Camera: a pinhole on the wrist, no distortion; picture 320 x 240 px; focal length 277.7 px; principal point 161.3 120.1 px. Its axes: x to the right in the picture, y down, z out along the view. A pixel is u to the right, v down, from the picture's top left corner.
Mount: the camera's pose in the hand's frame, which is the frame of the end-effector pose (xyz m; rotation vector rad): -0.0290 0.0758 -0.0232 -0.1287 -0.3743 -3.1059
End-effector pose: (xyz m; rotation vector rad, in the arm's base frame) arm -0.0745 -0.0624 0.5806 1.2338 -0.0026 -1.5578
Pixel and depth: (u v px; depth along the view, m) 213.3 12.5 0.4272
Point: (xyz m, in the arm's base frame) -0.0882 -0.3459 0.9902
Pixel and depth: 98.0 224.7 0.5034
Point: -0.3907 -0.4429 0.7277
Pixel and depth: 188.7 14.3 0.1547
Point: -0.0355 -0.1719 0.7520
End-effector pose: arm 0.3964 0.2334 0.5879 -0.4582 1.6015 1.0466
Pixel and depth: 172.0 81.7 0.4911
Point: 0.4582 0.7256 0.6993
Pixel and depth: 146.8 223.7 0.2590
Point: 0.5057 0.4614 0.5995
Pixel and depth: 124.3 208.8 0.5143
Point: 0.6355 0.6870 0.5284
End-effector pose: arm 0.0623 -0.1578 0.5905 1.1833 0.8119 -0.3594
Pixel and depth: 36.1 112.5 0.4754
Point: 0.4951 -0.4312 0.6260
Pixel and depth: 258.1 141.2 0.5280
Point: 0.2420 -0.5956 0.8967
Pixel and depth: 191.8 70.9 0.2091
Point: 0.2054 -0.2627 0.7504
